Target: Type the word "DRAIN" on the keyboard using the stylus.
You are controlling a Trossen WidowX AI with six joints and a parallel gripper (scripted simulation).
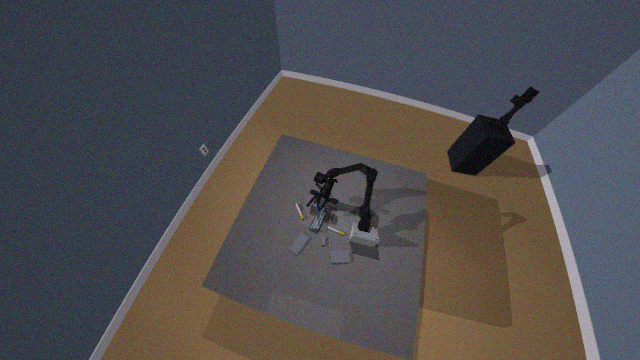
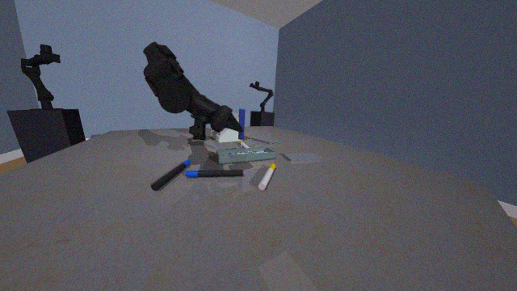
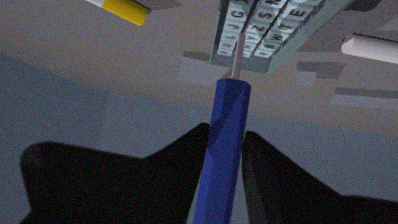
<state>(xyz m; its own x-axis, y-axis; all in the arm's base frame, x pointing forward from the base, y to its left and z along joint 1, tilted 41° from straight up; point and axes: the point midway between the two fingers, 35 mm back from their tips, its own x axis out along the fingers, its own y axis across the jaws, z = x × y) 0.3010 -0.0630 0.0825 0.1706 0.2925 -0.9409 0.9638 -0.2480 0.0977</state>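
Right now the stylus is 1 cm below my gripper tip. Also, from my gripper tip: stylus tip 5 cm below; then flat grey pad 22 cm to the left, 10 cm below, 9 cm ahead.
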